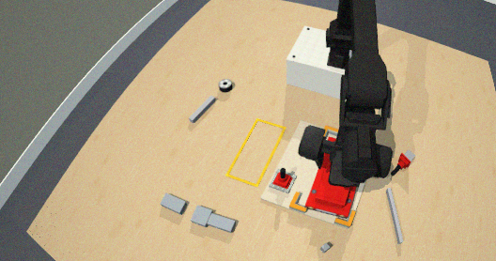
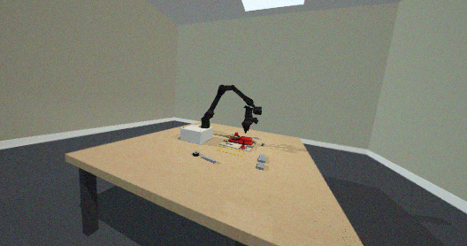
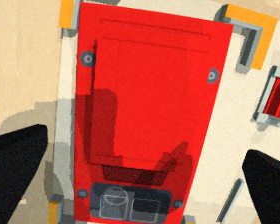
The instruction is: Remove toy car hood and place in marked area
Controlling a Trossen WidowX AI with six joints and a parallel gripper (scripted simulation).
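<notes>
Right now the red hood is 60 mm below my gripper tip. Also, from my gripper tip: black wheel 370 mm to the right, 260 mm behind, 90 mm below.
</notes>
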